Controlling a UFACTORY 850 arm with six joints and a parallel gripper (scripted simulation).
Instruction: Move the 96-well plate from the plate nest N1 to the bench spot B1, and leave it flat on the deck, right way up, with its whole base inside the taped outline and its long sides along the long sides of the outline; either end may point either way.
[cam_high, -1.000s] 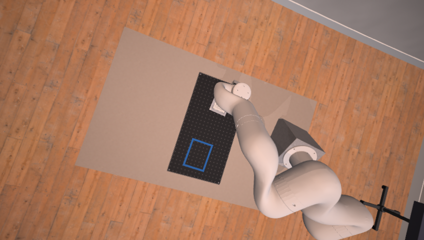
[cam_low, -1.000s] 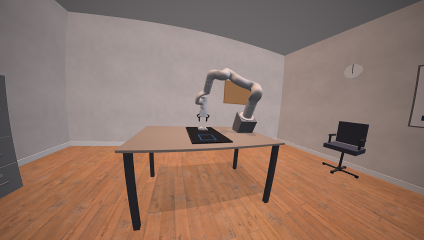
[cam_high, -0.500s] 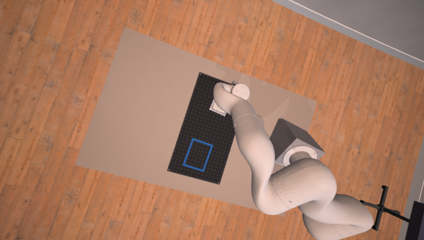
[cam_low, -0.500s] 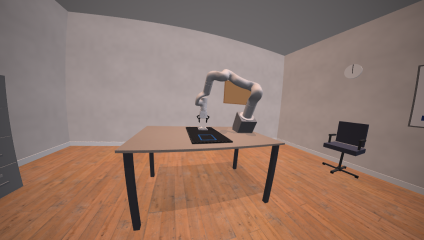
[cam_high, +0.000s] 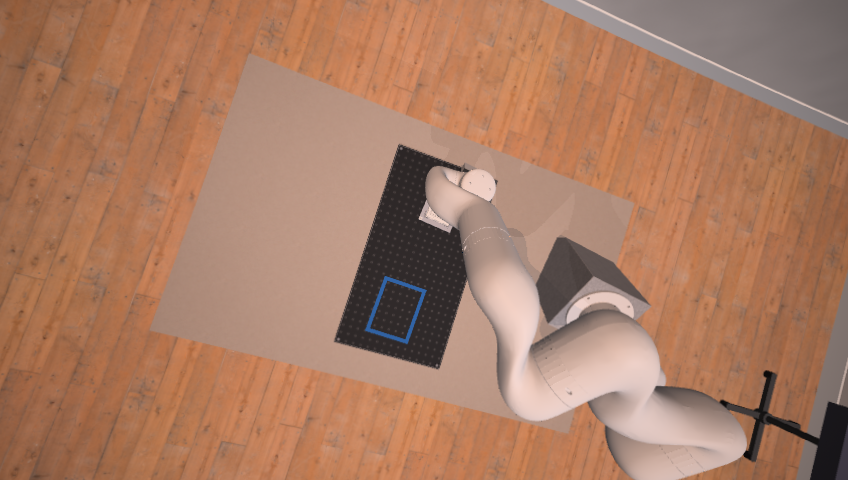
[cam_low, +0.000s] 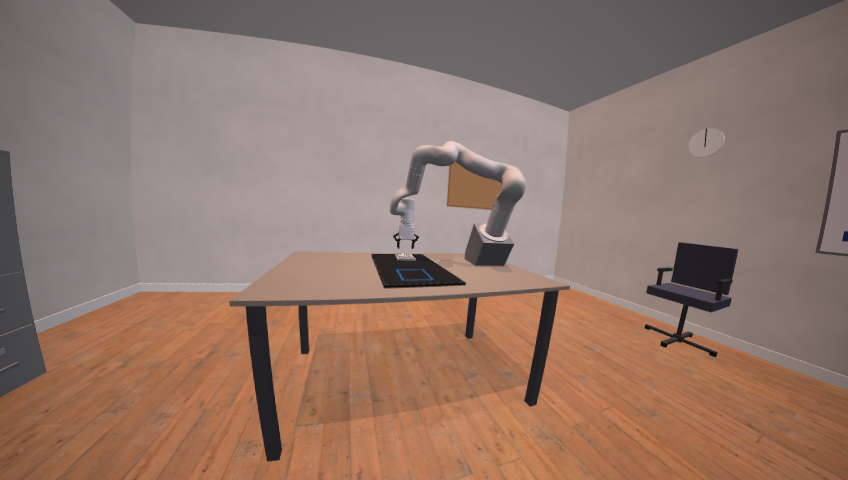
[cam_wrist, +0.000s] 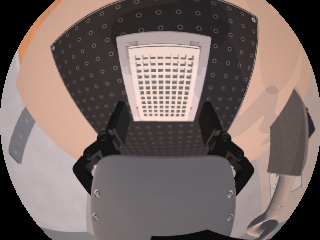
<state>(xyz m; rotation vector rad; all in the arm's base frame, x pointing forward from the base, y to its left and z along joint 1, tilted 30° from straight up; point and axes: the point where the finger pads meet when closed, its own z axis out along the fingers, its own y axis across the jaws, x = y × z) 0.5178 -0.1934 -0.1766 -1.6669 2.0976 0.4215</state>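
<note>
The white 96-well plate lies 60 mm below my hand.
</note>
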